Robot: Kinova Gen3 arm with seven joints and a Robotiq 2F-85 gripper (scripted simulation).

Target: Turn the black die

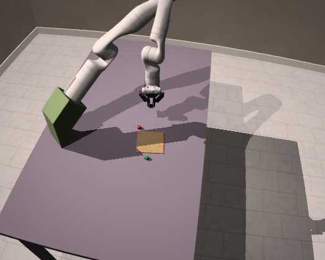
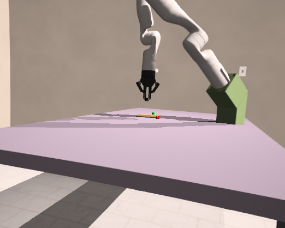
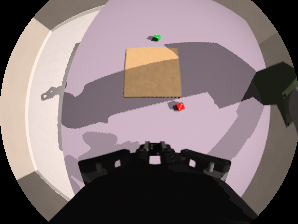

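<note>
The tan mat is 150 mm to the right of my hand, 120 mm below it and 60 mm ahead of it. Round my hand: black die: 10 mm below; green die: 250 mm to the right, 110 mm below, 80 mm ahead; red die: 110 mm below, 80 mm to the right, 40 mm behind.
</note>
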